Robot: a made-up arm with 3 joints. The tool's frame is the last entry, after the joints. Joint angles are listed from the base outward. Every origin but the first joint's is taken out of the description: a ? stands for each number. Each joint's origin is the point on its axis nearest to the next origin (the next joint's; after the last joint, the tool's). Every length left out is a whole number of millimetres.
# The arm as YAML. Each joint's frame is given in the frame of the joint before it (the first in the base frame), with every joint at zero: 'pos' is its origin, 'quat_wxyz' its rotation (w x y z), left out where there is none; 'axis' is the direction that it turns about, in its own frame. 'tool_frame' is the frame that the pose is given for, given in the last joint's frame.
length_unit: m
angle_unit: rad
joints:
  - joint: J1
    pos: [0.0, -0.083, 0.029]
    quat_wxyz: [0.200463, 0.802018, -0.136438, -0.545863]
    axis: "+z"
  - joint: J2
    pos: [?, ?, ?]
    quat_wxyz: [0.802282, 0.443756, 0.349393, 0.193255]
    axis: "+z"
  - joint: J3
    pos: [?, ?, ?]
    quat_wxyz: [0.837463, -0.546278, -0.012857, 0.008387]
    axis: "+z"
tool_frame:
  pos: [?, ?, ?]
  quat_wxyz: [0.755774, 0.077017, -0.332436, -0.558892]
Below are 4 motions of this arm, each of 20 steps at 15 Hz.
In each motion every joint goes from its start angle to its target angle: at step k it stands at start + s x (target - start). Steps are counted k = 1, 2, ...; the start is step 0. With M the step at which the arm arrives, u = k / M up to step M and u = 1 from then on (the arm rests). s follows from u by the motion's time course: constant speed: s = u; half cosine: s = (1 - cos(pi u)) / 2; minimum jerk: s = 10 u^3 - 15 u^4 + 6 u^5.
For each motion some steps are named. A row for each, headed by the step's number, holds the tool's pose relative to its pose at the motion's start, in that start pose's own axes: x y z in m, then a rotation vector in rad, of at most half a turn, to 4 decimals.
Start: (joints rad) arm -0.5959 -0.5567 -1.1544
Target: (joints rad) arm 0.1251 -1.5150 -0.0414
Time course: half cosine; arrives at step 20
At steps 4, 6, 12, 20:
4: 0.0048 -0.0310 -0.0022 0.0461 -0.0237 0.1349
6: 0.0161 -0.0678 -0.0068 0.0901 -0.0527 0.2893
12: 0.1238 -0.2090 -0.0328 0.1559 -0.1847 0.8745
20: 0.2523 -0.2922 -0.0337 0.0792 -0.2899 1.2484

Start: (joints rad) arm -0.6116 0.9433 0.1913
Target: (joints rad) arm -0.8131 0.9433 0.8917
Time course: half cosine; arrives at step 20
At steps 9, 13, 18, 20:
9: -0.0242 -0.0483 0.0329 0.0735 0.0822 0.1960
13: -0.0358 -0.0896 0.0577 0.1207 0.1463 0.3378
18: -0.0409 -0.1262 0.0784 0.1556 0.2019 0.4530
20: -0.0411 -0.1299 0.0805 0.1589 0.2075 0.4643

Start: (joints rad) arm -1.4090 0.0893 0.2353
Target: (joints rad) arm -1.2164 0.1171 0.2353
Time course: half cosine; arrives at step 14
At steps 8, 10, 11, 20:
8: -0.0170 -0.0140 0.0100 0.0491 0.0296 0.1110
10: -0.0223 -0.0190 0.0133 0.0653 0.0397 0.1472
11: -0.0244 -0.0210 0.0147 0.0717 0.0437 0.1615
20: -0.0271 -0.0238 0.0165 0.0805 0.0493 0.1812

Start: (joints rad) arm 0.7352 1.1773 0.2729
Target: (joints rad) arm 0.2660 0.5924 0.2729
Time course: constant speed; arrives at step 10
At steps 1, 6, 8, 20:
1: 0.0084 -0.0232 -0.0039 -0.0826 -0.0181 -0.0215
6: 0.0415 -0.1284 0.0030 -0.4841 -0.1069 -0.1656
8: 0.0494 -0.1631 0.0155 -0.6380 -0.1411 -0.2403
20: 0.0538 -0.1922 0.0315 -0.7872 -0.1742 -0.3247

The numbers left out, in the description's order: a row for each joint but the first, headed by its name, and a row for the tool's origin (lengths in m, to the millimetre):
J2: -0.035 0.122 0.0
J3: 0.002 -0.358 0.0
tool: 0.17 0.22 0.0

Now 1 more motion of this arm.
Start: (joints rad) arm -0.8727 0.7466 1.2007
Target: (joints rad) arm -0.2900 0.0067 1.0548
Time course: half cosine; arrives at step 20
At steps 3, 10, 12, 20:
3: -0.0106 0.0085 0.0104 0.0037 0.0355 -0.0166
10: -0.0829 0.0594 0.1127 -0.0106 0.3365 -0.1197
12: -0.1011 0.0693 0.1534 -0.0341 0.4426 -0.1410
20: -0.1279 0.0781 0.2485 -0.1209 0.6746 -0.1603

